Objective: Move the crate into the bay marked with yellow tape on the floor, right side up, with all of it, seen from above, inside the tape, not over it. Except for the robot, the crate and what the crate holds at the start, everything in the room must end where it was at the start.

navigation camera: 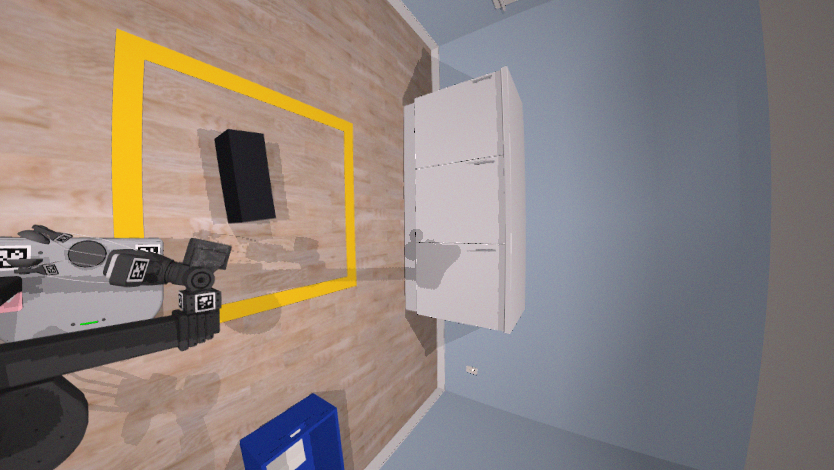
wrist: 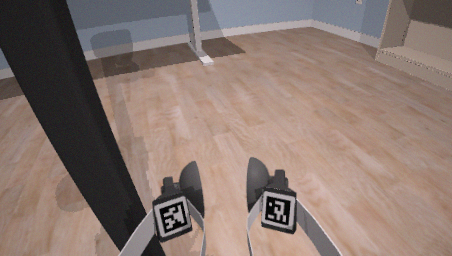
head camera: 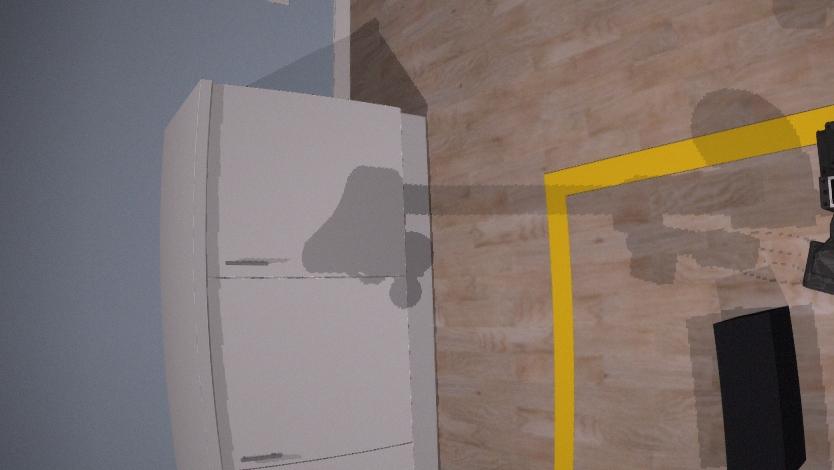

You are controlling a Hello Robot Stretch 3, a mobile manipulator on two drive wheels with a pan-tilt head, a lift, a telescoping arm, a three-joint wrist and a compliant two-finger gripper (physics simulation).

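Frame: origin at the robot's base, x back, y right, z up, level; centimetres.
Seen in the pictures: gripper, fingertip midpoint: (navigation camera: pixel 15 246) (wrist: pixel 224 178); robot's base at its link origin: (navigation camera: pixel 88 252).
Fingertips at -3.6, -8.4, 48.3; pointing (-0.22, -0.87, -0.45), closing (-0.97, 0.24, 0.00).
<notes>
Pixels of each thing's top centre, then the offset from my fingertips to it, as dx, dy, dz. "spot": a spot on its surface instead.
- blue crate at a spot on its surface: (navigation camera: pixel 277 428) spot: +91.1, +65.4, -39.6
- black box at its top centre: (head camera: pixel 750 402) (navigation camera: pixel 253 176) -26.9, +52.9, -32.2
- white cabinet at a spot on its surface: (head camera: pixel 315 361) (navigation camera: pixel 456 207) spot: -25.3, +176.1, +3.1
- white leg with a foot, surface spot: (wrist: pixel 196 25) spot: -30.2, -190.2, -23.6
The blue crate (navigation camera: pixel 277 428) stands upright at the bottom of the navigation view, cut off by the frame edge, outside the tape. A white patch shows inside it. The crate does not show in the head or wrist view. The yellow tape (head camera: pixel 563 350) (navigation camera: pixel 128 145) marks a rectangle on the floor. A black box (head camera: pixel 749 397) (navigation camera: pixel 250 180) stands inside it. My gripper (wrist: pixel 224 178) (navigation camera: pixel 30 249) is open and empty, folded back over my base, apart from the crate. My base and wrist hide part of the tape's near corner in the navigation view.
A white cabinet (head camera: pixel 315 361) (navigation camera: pixel 458 204) stands against the blue wall beyond the tape. In the wrist view, a white leg with a foot (wrist: pixel 196 25) stands near the far wall, and a beige shelf unit (wrist: pixel 394 25) stands at right. A dark bar (wrist: pixel 75 115) crosses the left side.
</notes>
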